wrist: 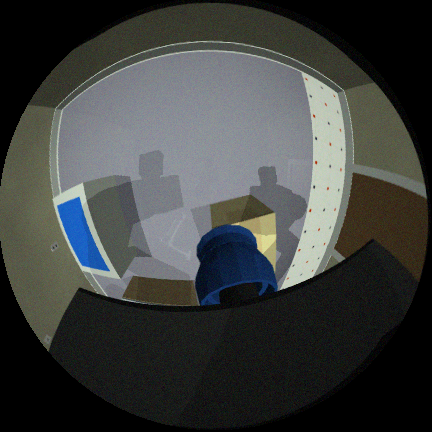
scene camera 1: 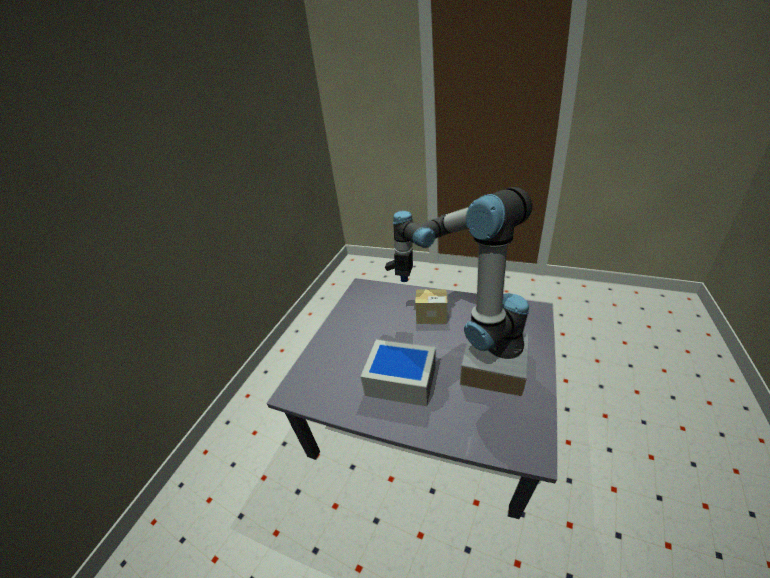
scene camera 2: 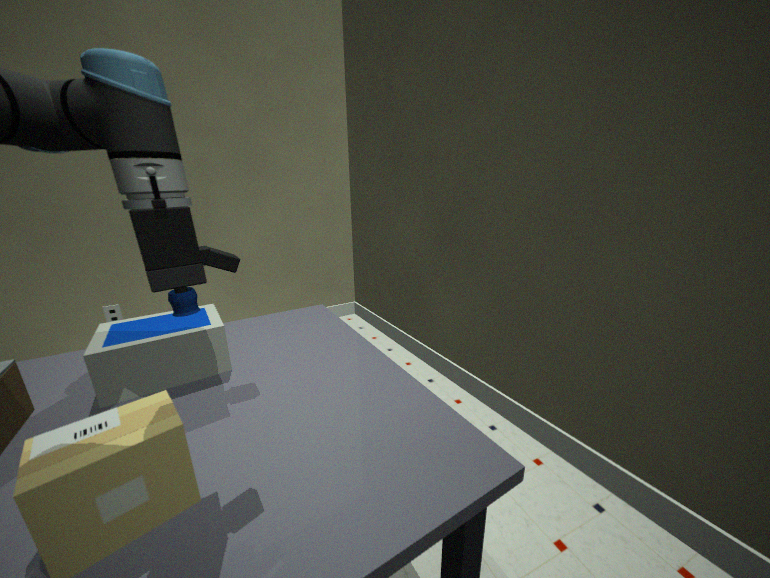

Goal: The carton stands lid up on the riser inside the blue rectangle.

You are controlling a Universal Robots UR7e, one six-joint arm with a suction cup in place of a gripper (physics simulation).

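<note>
My suction cup point(wrist: 228, 255) holds nothing, and the cup hangs 23 cm from the middle of a tan carton point(scene camera 2: 85, 490), above it. You can see the tan carton in the wrist view too point(wrist: 247, 211), and scene camera 1 shows the carton point(scene camera 1: 431, 304) as well. There's a riser point(scene camera 2: 126, 359) resting on the table, and the wrist view shows the riser point(wrist: 90, 216), as does scene camera 1, with the riser point(scene camera 1: 401, 372).
</note>
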